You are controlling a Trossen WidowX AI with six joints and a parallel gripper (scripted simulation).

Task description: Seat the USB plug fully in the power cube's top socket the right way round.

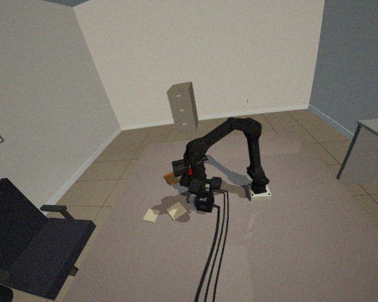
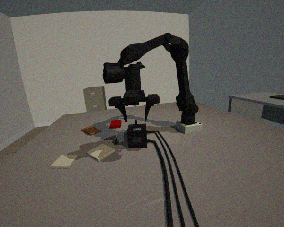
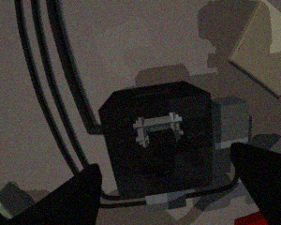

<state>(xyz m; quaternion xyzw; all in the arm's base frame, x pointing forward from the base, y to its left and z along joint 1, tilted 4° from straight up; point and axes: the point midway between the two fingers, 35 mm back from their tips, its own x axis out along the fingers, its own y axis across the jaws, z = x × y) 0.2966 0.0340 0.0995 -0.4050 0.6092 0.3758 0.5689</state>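
Right now my gripper tip is 2 cm above the grey USB plug. Round my gripper tip: red block 4 cm ahead, 28 cm to the right, 10 cm below; then brown pad 19 cm ahead, 27 cm to the right, 10 cm below.
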